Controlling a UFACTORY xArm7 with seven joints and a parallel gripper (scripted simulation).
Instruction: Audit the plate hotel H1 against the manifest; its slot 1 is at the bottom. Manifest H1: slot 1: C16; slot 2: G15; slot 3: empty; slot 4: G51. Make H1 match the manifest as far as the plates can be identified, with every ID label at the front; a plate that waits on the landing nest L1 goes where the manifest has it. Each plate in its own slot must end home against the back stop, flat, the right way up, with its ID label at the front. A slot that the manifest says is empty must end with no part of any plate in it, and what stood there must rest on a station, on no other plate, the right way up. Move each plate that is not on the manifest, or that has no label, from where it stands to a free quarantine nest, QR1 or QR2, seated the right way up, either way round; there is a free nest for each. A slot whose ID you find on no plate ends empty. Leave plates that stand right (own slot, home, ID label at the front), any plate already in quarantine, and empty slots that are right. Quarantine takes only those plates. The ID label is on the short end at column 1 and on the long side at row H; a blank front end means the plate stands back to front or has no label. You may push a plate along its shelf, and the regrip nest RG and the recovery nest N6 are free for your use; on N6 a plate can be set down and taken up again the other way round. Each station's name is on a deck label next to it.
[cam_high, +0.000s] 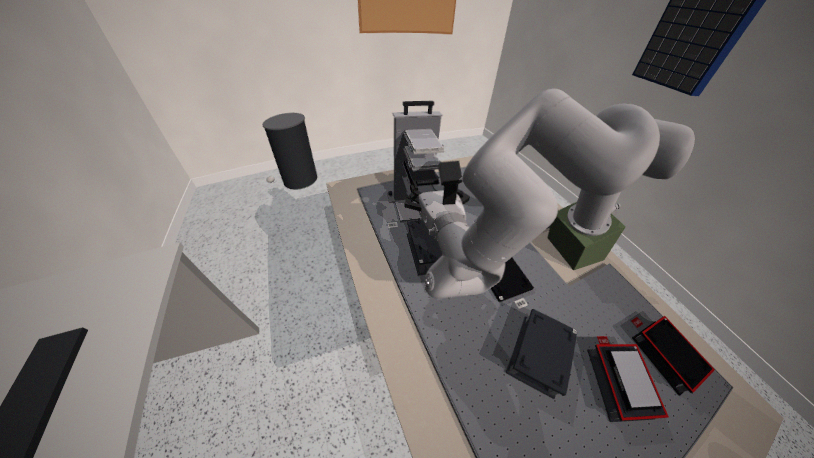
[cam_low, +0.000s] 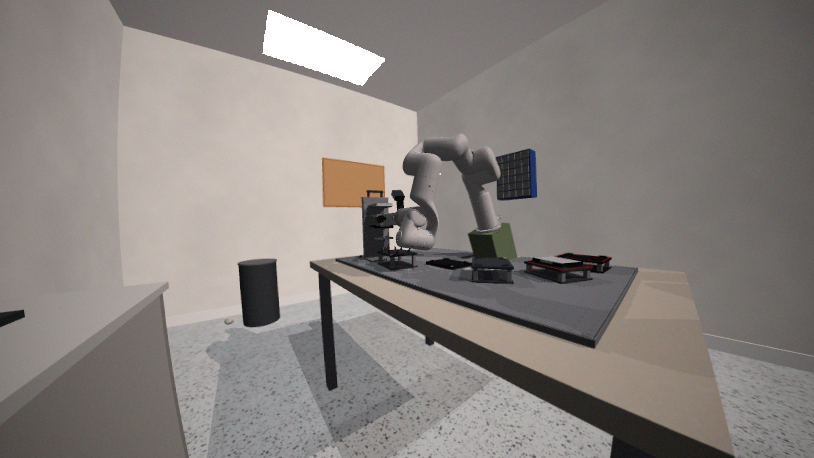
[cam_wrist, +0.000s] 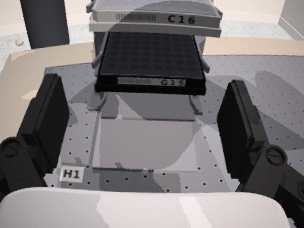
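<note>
The dark plate is 120 mm to the right of my hand, 30 mm below it and 10 mm behind it. From my hand the other things lie so: red-framed nest 560 mm to the left, 540 mm behind, 170 mm below; RG label 200 mm below, 170 mm to the left; H1 deck label 200 mm below, 90 mm ahead, 70 mm to the right.
</note>
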